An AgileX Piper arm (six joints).
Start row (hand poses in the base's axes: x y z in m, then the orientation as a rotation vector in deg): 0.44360, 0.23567, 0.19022, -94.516, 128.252, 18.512
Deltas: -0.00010, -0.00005, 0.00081, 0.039, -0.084, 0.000; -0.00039, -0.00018, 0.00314, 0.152, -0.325, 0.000; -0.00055, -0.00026, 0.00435, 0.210, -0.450, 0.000; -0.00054, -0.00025, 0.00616, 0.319, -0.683, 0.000; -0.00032, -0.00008, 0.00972, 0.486, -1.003, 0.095; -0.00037, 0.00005, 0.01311, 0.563, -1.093, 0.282; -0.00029, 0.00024, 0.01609, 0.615, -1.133, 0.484; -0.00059, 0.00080, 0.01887, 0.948, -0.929, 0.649; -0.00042, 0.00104, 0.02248, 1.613, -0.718, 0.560; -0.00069, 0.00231, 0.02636, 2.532, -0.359, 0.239; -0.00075, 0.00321, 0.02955, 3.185, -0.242, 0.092; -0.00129, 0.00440, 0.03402, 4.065, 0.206, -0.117; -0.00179, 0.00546, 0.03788, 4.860, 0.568, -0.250; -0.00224, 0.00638, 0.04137, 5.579, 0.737, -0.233; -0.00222, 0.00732, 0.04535, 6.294, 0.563, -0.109; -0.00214, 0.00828, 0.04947, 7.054, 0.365, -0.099; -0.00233, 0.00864, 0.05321, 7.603, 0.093, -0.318; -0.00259, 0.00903, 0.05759, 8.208, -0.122, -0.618; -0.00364, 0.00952, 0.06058, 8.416, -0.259, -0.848; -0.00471, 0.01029, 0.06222, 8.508, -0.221, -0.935; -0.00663, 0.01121, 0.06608, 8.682, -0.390, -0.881; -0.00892, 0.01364, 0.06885, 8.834, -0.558, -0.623; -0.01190, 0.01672, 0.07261, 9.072, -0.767, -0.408
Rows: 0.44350, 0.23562, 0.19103, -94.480, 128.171, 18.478; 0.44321, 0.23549, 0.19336, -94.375, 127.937, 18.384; 0.44305, 0.23541, 0.19457, -94.322, 127.816, 18.334; 0.44306, 0.23542, 0.19638, -94.221, 127.590, 18.242; 0.44328, 0.23559, 0.19994, -94.184, 127.200, 18.158; 0.44323, 0.23572, 0.20333, -94.344, 126.954, 18.207; 0.44331, 0.23591, 0.20631, -94.545, 126.746, 18.277; 0.44301, 0.23647, 0.20909, -94.608, 126.596, 18.853; 0.44318, 0.23671, 0.21270, -94.208, 126.469, 19.722; 0.44291, 0.23798, 0.21658, -93.435, 126.485, 20.930; 0.44285, 0.23888, 0.21977, -92.951, 126.331, 21.682; 0.44231, 0.24007, 0.22424, -92.337, 126.332, 22.949; 0.44181, 0.24113, 0.22810, -91.835, 126.253, 24.066; 0.44136, 0.24205, 0.23159, -91.509, 125.963, 24.965; 0.44138, 0.24299, 0.23557, -91.245, 125.354, 25.572; 0.44146, 0.24395, 0.23969, -90.821, 124.786, 26.171; 0.44127, 0.24431, 0.24343, -90.233, 124.453, 26.428; 0.44101, 0.24470, 0.24781, -89.533, 124.185, 26.770; 0.43996, 0.24519, 0.25080, -89.137, 124.142, 26.798; 0.43889, 0.24596, 0.25244, -88.995, 124.180, 26.903; 0.43697, 0.24688, 0.25630, -88.936, 123.926, 26.939; 0.43468, 0.24931, 0.25907, -89.122, 123.536, 27.005; 0.43170, 0.25239, 0.26283, -89.205, 123.100, 27.110
